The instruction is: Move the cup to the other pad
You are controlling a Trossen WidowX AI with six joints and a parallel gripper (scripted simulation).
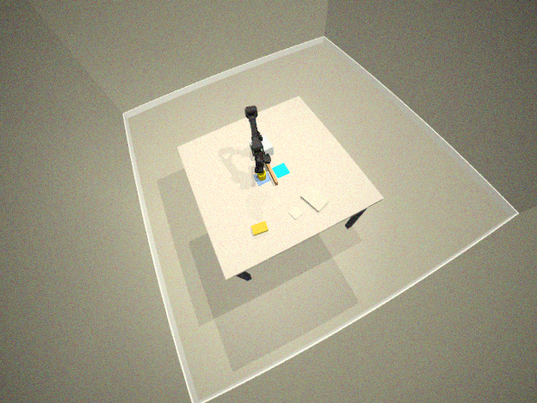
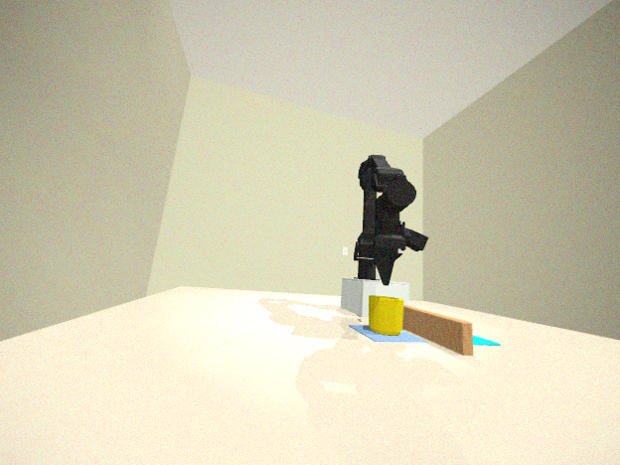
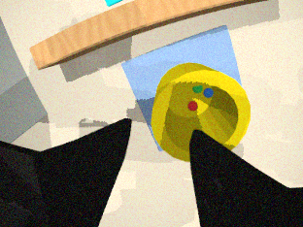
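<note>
The yellow cup lies 60 mm below my gripper tip, 20 mm ahead of it and 10 mm to the right of it. Also, from my gripper tip: wooden bar: 80 mm below, 70 mm to the left, 30 mm ahead; then cyan pad: 150 mm to the left, 100 mm below, 30 mm ahead.
</note>
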